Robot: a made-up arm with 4 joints.
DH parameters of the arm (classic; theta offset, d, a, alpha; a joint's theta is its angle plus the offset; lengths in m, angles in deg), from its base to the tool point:
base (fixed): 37.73 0 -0.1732 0
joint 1: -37.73 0.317 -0.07 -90
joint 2: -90 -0.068 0.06 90
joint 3: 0 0.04 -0.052 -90
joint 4: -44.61 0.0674 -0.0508 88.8
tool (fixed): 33.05 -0.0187 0 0
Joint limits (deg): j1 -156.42..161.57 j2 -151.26..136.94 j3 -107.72..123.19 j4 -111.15..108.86
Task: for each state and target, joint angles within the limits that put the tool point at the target. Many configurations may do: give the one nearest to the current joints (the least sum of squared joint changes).
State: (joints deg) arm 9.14 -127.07 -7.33 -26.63
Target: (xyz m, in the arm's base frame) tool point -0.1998 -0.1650 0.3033
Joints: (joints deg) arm 37.37 -151.26 13.46 -54.47
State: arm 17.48 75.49 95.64 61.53
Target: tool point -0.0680 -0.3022 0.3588
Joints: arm 46.89 41.19 100.94 72.43
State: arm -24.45 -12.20 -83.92 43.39
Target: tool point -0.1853 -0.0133 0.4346
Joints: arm -40.47 -3.34 -85.60 43.17
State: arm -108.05 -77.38 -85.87 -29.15
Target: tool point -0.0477 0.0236 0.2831
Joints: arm -118.98 -119.83 -62.36 -17.78
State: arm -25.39 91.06 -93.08 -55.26
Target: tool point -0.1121 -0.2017 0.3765
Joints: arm -10.67 75.51 -107.72 -104.04
